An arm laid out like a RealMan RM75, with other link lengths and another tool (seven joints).
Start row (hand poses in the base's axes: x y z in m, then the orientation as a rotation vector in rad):
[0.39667, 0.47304, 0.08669, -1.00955, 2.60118, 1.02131]
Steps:
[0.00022, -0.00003, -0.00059, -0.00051, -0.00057, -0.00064]
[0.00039, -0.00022, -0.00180, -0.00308, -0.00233, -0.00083]
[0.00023, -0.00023, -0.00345, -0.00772, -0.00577, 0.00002]
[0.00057, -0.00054, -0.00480, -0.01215, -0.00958, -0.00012]
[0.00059, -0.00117, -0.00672, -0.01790, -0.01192, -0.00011]
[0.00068, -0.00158, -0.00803, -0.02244, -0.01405, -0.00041]
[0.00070, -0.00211, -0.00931, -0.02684, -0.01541, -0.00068]
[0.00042, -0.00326, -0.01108, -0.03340, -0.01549, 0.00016]
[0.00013, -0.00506, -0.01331, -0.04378, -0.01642, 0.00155]
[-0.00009, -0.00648, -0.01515, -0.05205, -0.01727, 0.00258]
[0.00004, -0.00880, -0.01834, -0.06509, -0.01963, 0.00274]
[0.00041, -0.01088, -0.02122, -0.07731, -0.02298, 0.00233]
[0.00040, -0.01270, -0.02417, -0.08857, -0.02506, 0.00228]
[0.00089, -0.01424, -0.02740, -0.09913, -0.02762, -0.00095]
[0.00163, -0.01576, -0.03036, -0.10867, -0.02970, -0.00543]
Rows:
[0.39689, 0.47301, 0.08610, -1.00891, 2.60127, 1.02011]
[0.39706, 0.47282, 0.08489, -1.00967, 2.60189, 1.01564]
[0.39690, 0.47281, 0.08324, -1.01277, 2.60250, 1.00763]
[0.39724, 0.47250, 0.08189, -1.01452, 2.60287, 0.99937]
[0.39726, 0.47187, 0.07997, -1.01640, 2.60536, 0.99066]
[0.39735, 0.47146, 0.07866, -1.01751, 2.60716, 0.98350]
[0.39737, 0.47093, 0.07738, -1.01845, 2.60945, 0.97710]
[0.39709, 0.46978, 0.07561, -1.02109, 2.61411, 0.96930]
[0.39680, 0.46798, 0.07338, -1.02555, 2.62079, 0.95631]
[0.39658, 0.46656, 0.07154, -1.02901, 2.62600, 0.94583]
[0.39671, 0.46424, 0.06835, -1.03262, 2.63366, 0.92815]
[0.39708, 0.46216, 0.06547, -1.03545, 2.63994, 0.91055]
[0.39707, 0.46034, 0.06252, -1.03825, 2.64640, 0.89512]
[0.39756, 0.45880, 0.05929, -1.03651, 2.65264, 0.87946]
[0.39830, 0.45728, 0.05633, -1.03265, 2.65877, 0.86513]

